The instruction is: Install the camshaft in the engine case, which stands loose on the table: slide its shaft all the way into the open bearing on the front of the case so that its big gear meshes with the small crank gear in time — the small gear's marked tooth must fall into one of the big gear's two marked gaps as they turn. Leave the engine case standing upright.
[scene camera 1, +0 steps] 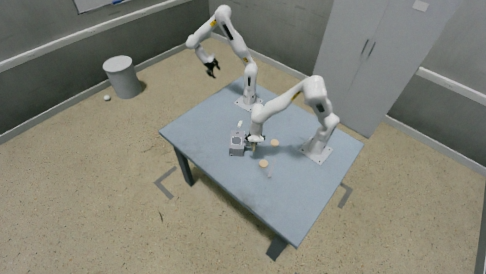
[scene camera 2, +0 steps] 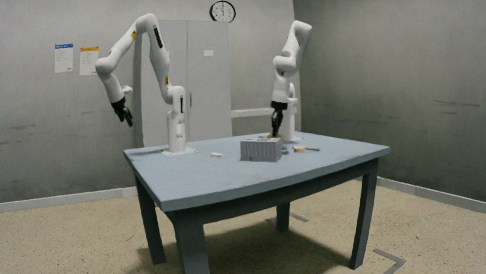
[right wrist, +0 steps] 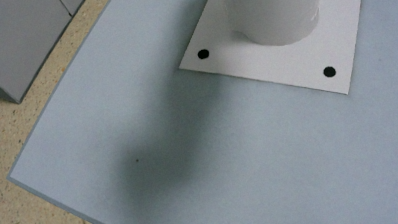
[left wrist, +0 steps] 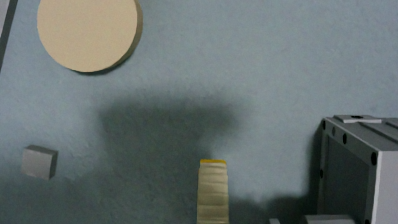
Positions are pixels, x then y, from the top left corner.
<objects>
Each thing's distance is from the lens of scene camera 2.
grey engine case (scene camera 2: 252, 149): 1.20 m
</objects>
